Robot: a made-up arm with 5 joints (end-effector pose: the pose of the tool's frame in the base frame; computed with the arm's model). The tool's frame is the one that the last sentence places. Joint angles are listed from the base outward.
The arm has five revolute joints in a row. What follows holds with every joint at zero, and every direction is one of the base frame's.
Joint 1 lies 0.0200 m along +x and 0.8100 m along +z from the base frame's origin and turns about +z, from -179.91 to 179.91 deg.
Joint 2 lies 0.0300 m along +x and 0.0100 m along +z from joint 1 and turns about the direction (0, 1, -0.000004), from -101.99 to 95.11 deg.
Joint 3 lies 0.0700 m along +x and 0.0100 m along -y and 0.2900 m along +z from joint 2 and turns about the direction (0, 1, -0.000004), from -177.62 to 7.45 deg.
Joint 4 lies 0.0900 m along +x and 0.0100 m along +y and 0.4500 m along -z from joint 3 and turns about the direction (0, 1, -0.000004), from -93.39 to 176.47 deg.
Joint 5 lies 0.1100 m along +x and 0.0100 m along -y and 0.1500 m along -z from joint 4 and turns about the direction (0, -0.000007, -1), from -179.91 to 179.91 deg.
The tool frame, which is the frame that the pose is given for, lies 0.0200 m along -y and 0.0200 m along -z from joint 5; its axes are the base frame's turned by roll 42.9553, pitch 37.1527 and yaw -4.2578 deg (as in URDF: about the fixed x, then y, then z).
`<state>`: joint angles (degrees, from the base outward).
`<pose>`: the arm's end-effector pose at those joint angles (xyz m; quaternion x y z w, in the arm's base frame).
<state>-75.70 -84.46 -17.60 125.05 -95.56</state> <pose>0.0672 -0.2177 0.8925 0.4695 0.3770 0.0550 0.7965</pose>
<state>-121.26 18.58 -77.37 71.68 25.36</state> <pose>-0.3575 -0.5678 0.7280 0.4337 -0.1813 -0.8808 0.0571</pose>
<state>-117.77 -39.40 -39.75 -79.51 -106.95</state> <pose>-0.1237 -0.2640 1.2975 -0.7821 0.2382 -0.4341 0.3784</pose>
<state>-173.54 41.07 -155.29 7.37 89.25</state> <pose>-0.7596 -0.0779 1.3947 0.3981 0.8744 0.2729 0.0508</pose>
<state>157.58 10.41 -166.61 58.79 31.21</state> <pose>-0.3452 0.1800 1.6614 0.5881 0.4575 0.6638 0.0647</pose>
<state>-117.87 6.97 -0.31 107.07 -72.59</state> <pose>0.0226 0.0390 0.5922 0.9830 0.1252 0.0037 0.1343</pose>
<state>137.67 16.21 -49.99 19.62 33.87</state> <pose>-0.4357 0.4511 0.6143 0.1070 0.4633 0.6316 0.6123</pose>
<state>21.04 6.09 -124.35 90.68 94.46</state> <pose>0.6228 0.2228 1.2843 0.6389 -0.0686 -0.5228 0.5601</pose>
